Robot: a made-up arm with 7 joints.
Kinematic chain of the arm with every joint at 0, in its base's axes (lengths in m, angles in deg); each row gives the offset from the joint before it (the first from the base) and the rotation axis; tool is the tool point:
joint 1: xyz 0 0 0.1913 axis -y
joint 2: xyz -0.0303 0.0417 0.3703 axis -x
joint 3: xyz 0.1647 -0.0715 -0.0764 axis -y
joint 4: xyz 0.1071 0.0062 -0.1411 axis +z
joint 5: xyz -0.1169 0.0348 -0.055 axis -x
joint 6: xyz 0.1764 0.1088 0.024 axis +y
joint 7: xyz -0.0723 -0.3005 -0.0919 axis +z
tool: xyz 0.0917 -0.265 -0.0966
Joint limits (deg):
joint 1: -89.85..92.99
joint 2: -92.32..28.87
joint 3: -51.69..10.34
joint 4: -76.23..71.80
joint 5: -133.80..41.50
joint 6: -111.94..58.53
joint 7: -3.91..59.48
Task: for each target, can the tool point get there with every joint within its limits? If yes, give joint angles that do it. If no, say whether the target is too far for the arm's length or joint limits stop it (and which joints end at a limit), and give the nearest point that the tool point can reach.
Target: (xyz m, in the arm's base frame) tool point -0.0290 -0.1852 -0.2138
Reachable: yes | joints -40.70 -0.41 -38.30 36.70 -11.88 -13.56 15.89
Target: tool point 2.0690 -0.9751 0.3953
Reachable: no: too far | nearest point 0.7746 -0.3494 0.2677 | short by 1.443 m
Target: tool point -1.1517 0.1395 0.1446
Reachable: no: joint limits stop it (at a limit: joint 2, joint 3, joint 5, joint 7) | nearest point -0.7906 0.2800 0.1592 | short by 0.388 m
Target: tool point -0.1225 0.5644 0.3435
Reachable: yes | joints -68.62 -44.08 -41.09 -3.94 -82.69 21.91 6.03
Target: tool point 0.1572 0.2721 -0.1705
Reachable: yes | joints -5.75 -16.94 -27.06 -23.45 -84.59 2.72 33.19
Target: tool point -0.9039 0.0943 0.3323
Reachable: no: joint limits stop it (at a limit: joint 2, joint 3, joint 5, joint 7) | nearest point -0.7438 0.2078 0.3073 | short by 0.198 m
